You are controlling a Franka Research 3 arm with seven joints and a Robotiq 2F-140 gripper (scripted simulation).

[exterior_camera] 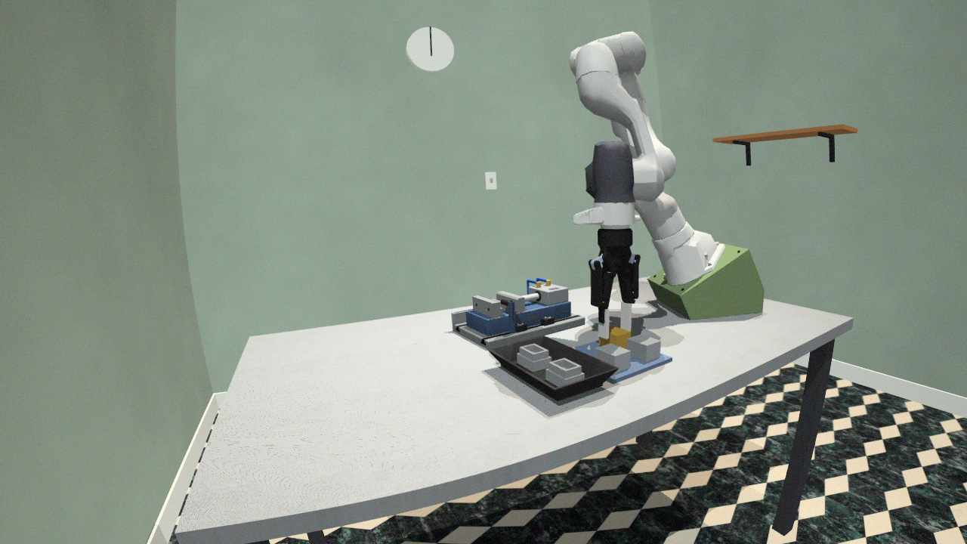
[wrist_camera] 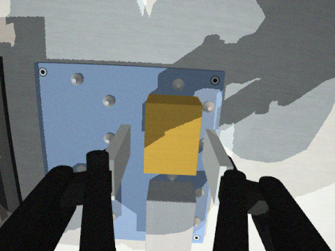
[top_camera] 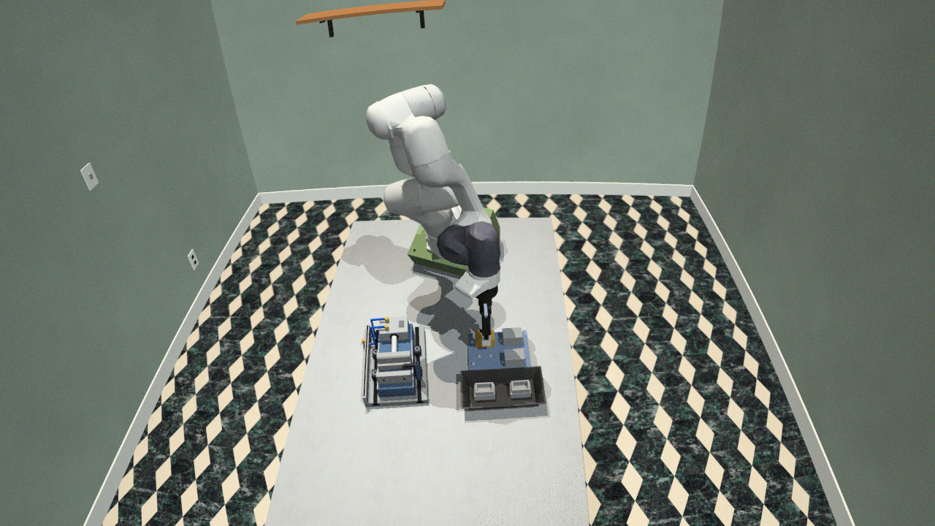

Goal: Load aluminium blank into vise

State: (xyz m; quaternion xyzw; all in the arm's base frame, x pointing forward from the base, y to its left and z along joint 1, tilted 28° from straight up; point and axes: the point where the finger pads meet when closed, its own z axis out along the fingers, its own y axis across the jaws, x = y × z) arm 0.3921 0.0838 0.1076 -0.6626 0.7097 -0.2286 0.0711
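Right now the brass blank is 4 cm below my hand. Also, from my hand: aluminium blank 8 cm to the left, 4 cm below; hose block 28 cm to the right, 5 cm behind, 1 cm above; blue infeed plate 6 cm below, 4 cm ahead, 3 cm to the left.
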